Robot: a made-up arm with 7 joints. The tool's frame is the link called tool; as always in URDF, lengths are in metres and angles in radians.
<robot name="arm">
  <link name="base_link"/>
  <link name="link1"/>
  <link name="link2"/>
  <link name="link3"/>
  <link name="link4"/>
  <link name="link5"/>
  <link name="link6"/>
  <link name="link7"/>
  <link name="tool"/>
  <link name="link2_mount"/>
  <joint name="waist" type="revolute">
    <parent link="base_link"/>
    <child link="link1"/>
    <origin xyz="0.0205 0.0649 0.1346" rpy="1.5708 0 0"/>
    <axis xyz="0 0 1"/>
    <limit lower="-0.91" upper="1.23"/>
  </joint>
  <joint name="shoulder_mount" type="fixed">
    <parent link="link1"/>
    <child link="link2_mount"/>
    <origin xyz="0.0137 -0.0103 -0.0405" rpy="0 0 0"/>
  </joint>
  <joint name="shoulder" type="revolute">
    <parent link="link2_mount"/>
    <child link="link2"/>
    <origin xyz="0.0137 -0.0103 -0.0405" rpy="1.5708 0 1.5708"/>
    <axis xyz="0 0 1"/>
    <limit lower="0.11" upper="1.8"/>
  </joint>
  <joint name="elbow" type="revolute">
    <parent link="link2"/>
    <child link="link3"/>
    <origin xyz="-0.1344 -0.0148 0.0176" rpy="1.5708 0 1.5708"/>
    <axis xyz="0 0 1"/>
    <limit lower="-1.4" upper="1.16"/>
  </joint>
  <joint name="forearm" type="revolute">
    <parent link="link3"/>
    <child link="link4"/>
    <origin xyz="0.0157 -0.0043 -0.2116" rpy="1.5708 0 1.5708"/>
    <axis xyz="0 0 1"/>
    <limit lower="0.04" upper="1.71"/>
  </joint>
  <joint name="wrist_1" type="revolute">
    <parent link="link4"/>
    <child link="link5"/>
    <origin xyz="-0.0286 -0.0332 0.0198" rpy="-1.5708 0 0"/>
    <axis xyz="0 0 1"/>
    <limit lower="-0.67" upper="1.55"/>
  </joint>
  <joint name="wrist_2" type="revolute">
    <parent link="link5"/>
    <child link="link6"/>
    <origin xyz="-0.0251 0.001 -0.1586" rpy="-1.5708 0 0"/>
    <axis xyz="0 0 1"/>
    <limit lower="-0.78" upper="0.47"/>
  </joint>
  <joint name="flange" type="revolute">
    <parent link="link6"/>
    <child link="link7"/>
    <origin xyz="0.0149 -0.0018 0.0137" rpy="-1.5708 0 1.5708"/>
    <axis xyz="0 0 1"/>
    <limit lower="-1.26" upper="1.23"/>
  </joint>
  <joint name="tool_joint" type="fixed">
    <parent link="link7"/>
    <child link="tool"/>
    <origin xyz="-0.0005 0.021 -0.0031" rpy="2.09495 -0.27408 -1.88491"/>
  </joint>
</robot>
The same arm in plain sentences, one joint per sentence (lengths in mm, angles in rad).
The arm has seven revolute joints in a row. What follows holds with every joint at zero, and every direction is one of the base frame's.
The first joint is mounted 20.5 mm along +x and 64.9 mm along +y and 134.6 mm along +z from the base frame's origin and turns about -y, from -0.91 to 1.23 rad.
The second joint is mounted 27.4 mm along +x and 81 mm along +y and 20.6 mm along -z from the first joint and turns about +x, from 0.11 to 1.8 rad.
The third joint is mounted 17.6 mm along +x and 14.8 mm along +y and 134.4 mm along -z from the second joint and turns about +z, from -1.4 to 1.16 rad.
The fourth joint is mounted 4.3 mm along -x and 15.7 mm along -y and 211.6 mm along -z from the third joint and turns about -y, from 0.04 to 1.71 rad.
The fifth joint is mounted 28.6 mm along -x and 19.8 mm along -y and 33.2 mm along -z from the fourth joint and turns about +z, from -0.67 to 1.55 rad.
The sixth joint is mounted 25.1 mm along -x and 1 mm along +y and 158.6 mm along -z from the fifth joint and turns about +y, from -0.78 to 0.47 rad.
The seventh joint is mounted 14.9 mm along +x and 13.7 mm along +y and 1.8 mm along +z from the sixth joint and turns about -x, from -1.26 to 1.23 rad.
The tool frame, which is the frame that the pose is given for, is mounted 3.1 mm along +x and 21 mm along -y and 0.5 mm along +z from the seventh joint; its axes are the base frame's turned by roll 0.4364, pitch -0.302 and yaw 1.8582 rad (as in URDF: about the fixed x, then y, then z).

